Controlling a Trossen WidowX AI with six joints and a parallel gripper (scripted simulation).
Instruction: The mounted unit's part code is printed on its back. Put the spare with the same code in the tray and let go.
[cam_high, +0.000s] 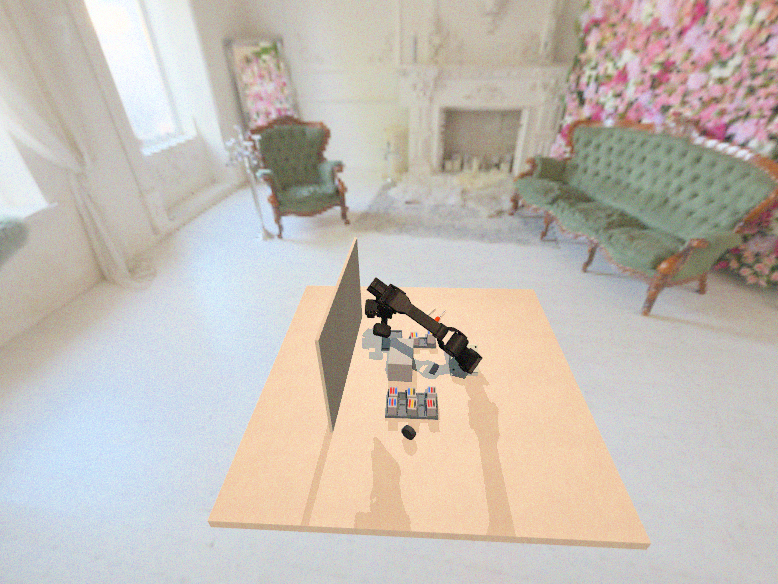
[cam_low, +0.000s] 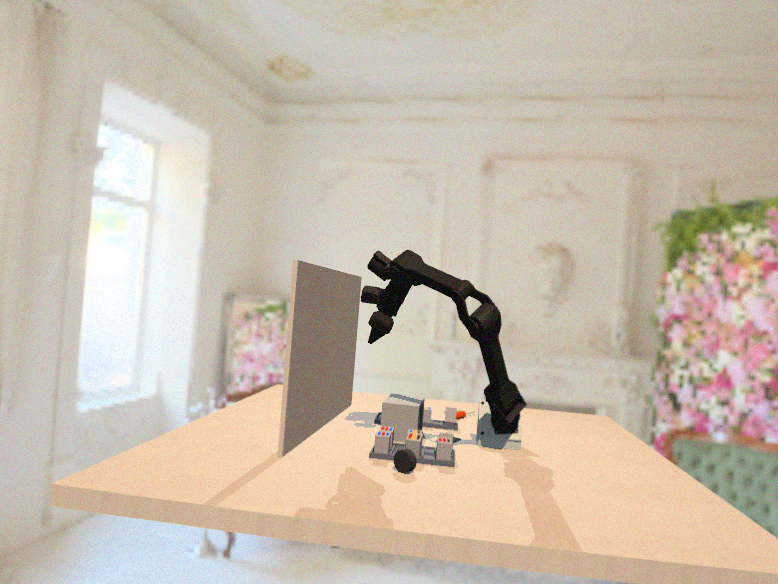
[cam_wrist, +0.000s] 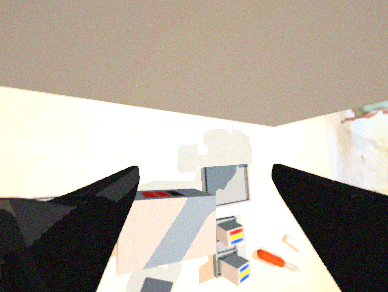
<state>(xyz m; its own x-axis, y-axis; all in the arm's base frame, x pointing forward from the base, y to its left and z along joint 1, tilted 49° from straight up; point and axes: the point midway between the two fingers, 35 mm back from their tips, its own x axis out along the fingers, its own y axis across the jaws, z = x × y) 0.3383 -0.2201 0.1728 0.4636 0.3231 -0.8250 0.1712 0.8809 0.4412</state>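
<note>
The grey spare block is 230 mm to the left of my gripper tip, 230 mm below it and 190 mm behind it. The rest, counted from my gripper tip: mounted unit: 220 mm below, 100 mm behind, 10 mm to the right; then grey panel: 120 mm ahead, 60 mm to the right, 50 mm below; then grey tray: 270 mm below, 200 mm to the right, 80 mm behind.
</note>
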